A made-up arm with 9 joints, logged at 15 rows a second.
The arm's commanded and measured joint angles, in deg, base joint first. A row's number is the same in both.
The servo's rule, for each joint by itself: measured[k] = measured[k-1] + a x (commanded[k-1-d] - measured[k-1]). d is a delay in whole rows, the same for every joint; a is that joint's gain. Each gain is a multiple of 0.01, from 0.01 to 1. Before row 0 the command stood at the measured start. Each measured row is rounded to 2 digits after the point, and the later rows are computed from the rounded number. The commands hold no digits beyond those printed.
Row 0, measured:
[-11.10, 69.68, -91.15, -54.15, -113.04, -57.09, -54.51, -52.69, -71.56]
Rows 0 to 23, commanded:
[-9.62, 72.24, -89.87, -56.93, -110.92, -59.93, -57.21, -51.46, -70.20]
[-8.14, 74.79, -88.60, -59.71, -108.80, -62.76, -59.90, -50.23, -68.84]
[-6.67, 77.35, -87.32, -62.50, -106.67, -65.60, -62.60, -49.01, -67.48]
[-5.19, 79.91, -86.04, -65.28, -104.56, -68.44, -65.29, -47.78, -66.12]
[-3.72, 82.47, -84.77, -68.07, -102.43, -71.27, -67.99, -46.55, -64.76]
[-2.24, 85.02, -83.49, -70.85, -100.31, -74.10, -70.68, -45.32, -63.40]
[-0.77, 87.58, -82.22, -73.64, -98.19, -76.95, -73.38, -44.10, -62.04]
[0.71, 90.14, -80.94, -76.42, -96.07, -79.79, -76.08, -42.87, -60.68]
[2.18, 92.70, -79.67, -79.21, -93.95, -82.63, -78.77, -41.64, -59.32]
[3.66, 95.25, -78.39, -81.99, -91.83, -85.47, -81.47, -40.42, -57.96]
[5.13, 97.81, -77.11, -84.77, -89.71, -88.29, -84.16, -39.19, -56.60]
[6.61, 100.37, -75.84, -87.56, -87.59, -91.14, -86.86, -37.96, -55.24]
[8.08, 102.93, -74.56, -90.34, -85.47, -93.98, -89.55, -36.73, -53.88]
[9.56, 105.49, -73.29, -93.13, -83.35, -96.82, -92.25, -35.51, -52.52]
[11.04, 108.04, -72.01, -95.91, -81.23, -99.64, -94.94, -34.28, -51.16]
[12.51, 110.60, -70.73, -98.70, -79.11, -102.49, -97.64, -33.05, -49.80]
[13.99, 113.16, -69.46, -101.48, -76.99, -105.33, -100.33, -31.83, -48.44]
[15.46, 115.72, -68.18, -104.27, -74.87, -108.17, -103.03, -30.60, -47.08]
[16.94, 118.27, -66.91, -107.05, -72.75, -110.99, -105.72, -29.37, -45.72]
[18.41, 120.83, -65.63, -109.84, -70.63, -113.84, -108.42, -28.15, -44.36]
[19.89, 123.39, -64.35, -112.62, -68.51, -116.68, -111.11, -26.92, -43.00]
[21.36, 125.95, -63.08, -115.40, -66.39, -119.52, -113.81, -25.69, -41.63]
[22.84, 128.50, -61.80, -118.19, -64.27, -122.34, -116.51, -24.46, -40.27]
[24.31, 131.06, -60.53, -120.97, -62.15, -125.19, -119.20, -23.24, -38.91]
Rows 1 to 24, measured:
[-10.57, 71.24, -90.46, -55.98, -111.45, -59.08, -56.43, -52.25, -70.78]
[-9.70, 73.41, -89.46, -58.44, -109.46, -61.66, -58.89, -51.52, -69.67]
[-8.61, 75.81, -88.30, -61.12, -107.37, -64.42, -61.52, -50.62, -68.42]
[-7.38, 78.31, -87.08, -63.87, -105.26, -67.23, -64.20, -49.60, -67.11]
[-6.06, 80.85, -85.83, -66.64, -103.14, -70.06, -66.89, -48.50, -65.77]
[-4.68, 83.39, -84.57, -69.42, -101.02, -72.89, -69.58, -47.36, -64.42]
[-3.27, 85.95, -83.30, -72.21, -98.90, -75.73, -72.28, -46.19, -63.06]
[-1.84, 88.51, -82.03, -74.99, -96.78, -78.57, -74.98, -44.99, -61.70]
[-0.39, 91.07, -80.76, -77.78, -94.66, -81.41, -77.67, -43.78, -60.34]
[1.07, 93.62, -79.48, -80.56, -92.54, -84.25, -80.37, -42.57, -58.98]
[2.53, 96.18, -78.20, -83.34, -90.42, -87.08, -83.06, -41.35, -57.62]
[4.00, 98.74, -76.93, -86.13, -88.30, -89.92, -85.76, -40.13, -56.26]
[5.47, 101.30, -75.65, -88.91, -86.18, -92.76, -88.45, -38.91, -54.90]
[6.94, 103.86, -74.38, -91.70, -84.06, -95.60, -91.15, -37.69, -53.54]
[8.42, 106.41, -73.10, -94.48, -81.94, -98.43, -93.84, -36.46, -52.18]
[9.89, 108.97, -71.82, -97.27, -79.82, -101.27, -96.54, -35.23, -50.82]
[11.37, 111.53, -70.55, -100.05, -77.70, -104.11, -99.23, -34.01, -49.46]
[12.84, 114.09, -69.27, -102.84, -75.58, -106.95, -101.93, -32.78, -48.10]
[14.32, 116.64, -68.00, -105.62, -73.46, -109.78, -104.62, -31.55, -46.74]
[15.79, 119.20, -66.72, -108.41, -71.34, -112.62, -107.32, -30.33, -45.38]
[17.27, 121.76, -65.44, -111.19, -69.22, -115.46, -110.01, -29.10, -44.02]
[18.74, 124.32, -64.17, -113.97, -67.10, -118.30, -112.71, -27.87, -42.66]
[20.22, 126.87, -62.89, -116.76, -64.98, -121.13, -115.41, -26.64, -41.30]
[21.69, 129.43, -61.62, -119.54, -62.86, -123.97, -118.10, -25.42, -39.94]
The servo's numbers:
d 0
a 0.36 0.61 0.54 0.66 0.75 0.70 0.71 0.36 0.57

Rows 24 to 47, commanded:
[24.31, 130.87, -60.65, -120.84, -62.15, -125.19, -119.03, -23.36, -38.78]
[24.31, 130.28, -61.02, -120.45, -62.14, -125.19, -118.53, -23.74, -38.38]
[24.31, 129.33, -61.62, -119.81, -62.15, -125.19, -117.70, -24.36, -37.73]
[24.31, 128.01, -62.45, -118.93, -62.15, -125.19, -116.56, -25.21, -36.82]
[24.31, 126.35, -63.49, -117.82, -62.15, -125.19, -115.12, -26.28, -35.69]
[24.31, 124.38, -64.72, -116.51, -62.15, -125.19, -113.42, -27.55, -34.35]
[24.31, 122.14, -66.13, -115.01, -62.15, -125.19, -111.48, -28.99, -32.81]
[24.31, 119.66, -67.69, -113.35, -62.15, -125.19, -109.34, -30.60, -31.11]
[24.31, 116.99, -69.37, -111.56, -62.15, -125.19, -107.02, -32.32, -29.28]
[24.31, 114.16, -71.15, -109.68, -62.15, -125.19, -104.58, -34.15, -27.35]
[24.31, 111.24, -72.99, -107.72, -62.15, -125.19, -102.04, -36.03, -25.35]
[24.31, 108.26, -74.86, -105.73, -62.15, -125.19, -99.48, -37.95, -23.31]
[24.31, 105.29, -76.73, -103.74, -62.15, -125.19, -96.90, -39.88, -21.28]
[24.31, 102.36, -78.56, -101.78, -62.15, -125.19, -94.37, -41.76, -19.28]
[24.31, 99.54, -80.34, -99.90, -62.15, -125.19, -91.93, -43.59, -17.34]
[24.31, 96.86, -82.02, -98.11, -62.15, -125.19, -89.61, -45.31, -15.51]
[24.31, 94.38, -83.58, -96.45, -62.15, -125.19, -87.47, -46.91, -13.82]
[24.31, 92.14, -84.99, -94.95, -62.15, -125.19, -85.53, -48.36, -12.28]
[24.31, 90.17, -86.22, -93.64, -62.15, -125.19, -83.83, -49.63, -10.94]
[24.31, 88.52, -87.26, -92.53, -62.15, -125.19, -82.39, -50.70, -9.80]
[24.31, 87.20, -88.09, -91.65, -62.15, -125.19, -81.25, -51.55, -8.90]
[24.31, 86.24, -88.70, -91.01, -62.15, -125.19, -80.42, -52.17, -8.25]
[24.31, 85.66, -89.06, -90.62, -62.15, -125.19, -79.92, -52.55, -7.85]
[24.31, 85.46, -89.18, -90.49, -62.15, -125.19, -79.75, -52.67, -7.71]
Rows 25 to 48, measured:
[22.63, 130.31, -61.10, -120.40, -62.33, -124.82, -118.76, -24.68, -39.28]
[23.23, 130.29, -61.06, -120.43, -62.19, -125.08, -118.60, -24.34, -38.77]
[23.62, 129.70, -61.36, -120.02, -62.16, -125.16, -117.96, -24.35, -38.18]
[23.87, 128.67, -61.95, -119.30, -62.15, -125.18, -116.97, -24.66, -37.40]
[24.03, 127.25, -62.78, -118.32, -62.15, -125.19, -115.66, -25.24, -36.43]
[24.13, 125.50, -63.83, -117.13, -62.15, -125.19, -114.07, -26.07, -35.24]
[24.19, 123.45, -65.07, -115.73, -62.15, -125.19, -112.23, -27.12, -33.85]
[24.23, 121.14, -66.48, -114.16, -62.15, -125.19, -110.18, -28.37, -32.29]
[24.26, 118.61, -68.04, -112.44, -62.15, -125.19, -107.94, -29.79, -30.57]
[24.28, 115.90, -69.72, -110.62, -62.15, -125.19, -105.55, -31.36, -28.73]
[24.29, 113.06, -71.49, -108.71, -62.15, -125.19, -103.06, -33.04, -26.80]
[24.30, 110.13, -73.31, -106.74, -62.15, -125.19, -100.52, -34.81, -24.81]
[24.30, 107.18, -75.16, -104.76, -62.15, -125.19, -97.95, -36.64, -22.80]
[24.30, 104.24, -77.00, -102.79, -62.15, -125.19, -95.41, -38.48, -20.79]
[24.30, 101.37, -78.80, -100.88, -62.15, -125.19, -92.94, -40.32, -18.82]
[24.30, 98.62, -80.54, -99.05, -62.15, -125.19, -90.58, -42.12, -16.93]
[24.30, 96.03, -82.18, -97.33, -62.15, -125.19, -88.37, -43.84, -15.16]
[24.30, 93.66, -83.70, -95.76, -62.15, -125.19, -86.35, -45.47, -13.52]
[24.30, 91.53, -85.06, -94.36, -62.15, -125.19, -84.56, -46.97, -12.05]
[24.30, 89.69, -86.25, -93.15, -62.15, -125.19, -83.02, -48.31, -10.77]
[24.30, 88.17, -87.24, -92.16, -62.15, -125.19, -81.76, -49.48, -9.70]
[24.30, 86.99, -88.03, -91.40, -62.15, -125.19, -80.81, -50.45, -8.87]
[24.30, 86.18, -88.59, -90.89, -62.15, -125.19, -80.18, -51.21, -8.29]
[24.30, 85.74, -88.91, -90.63, -62.15, -125.19, -79.87, -51.74, -7.96]

